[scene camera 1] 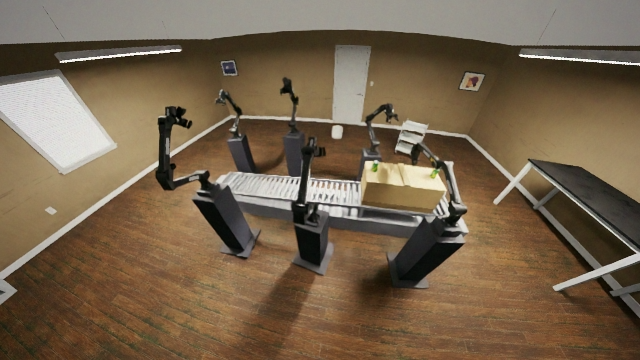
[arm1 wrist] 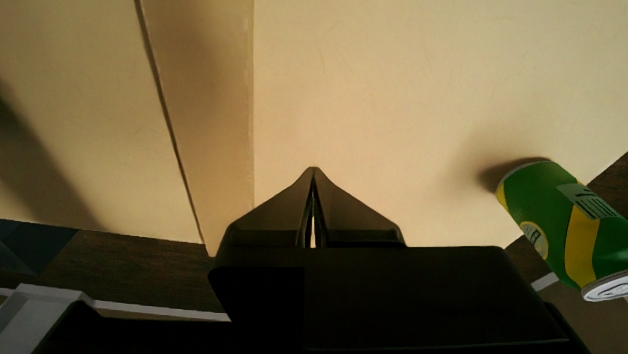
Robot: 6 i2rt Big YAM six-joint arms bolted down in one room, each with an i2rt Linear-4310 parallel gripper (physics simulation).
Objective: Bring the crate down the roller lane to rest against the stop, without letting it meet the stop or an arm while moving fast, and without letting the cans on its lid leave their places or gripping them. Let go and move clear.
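Observation:
The tan crate [arm1 wrist: 380,90] [scene camera 1: 402,196] sits on the right part of the roller lane [scene camera 1: 267,186] in the scene view. A green and yellow can [arm1 wrist: 560,220] stands on its lid at the right of the wrist view. In the scene view one green can [scene camera 1: 375,166] stands near the lid's left end and another can [scene camera 1: 434,173] near its right end. Arm1's gripper [arm1 wrist: 313,171] is shut, with nothing between its fingertips, over the lid. The front right arm's gripper [scene camera 1: 415,153] is close to the crate's right part. The stop cannot be made out.
Five other arms stand along the lane, with grippers at front left [scene camera 1: 186,118], front middle [scene camera 1: 320,151], back left [scene camera 1: 219,99], back middle [scene camera 1: 286,84] and back right [scene camera 1: 393,116]. A white shelf rack [scene camera 1: 412,133] stands behind; a dark table [scene camera 1: 590,192] stands right.

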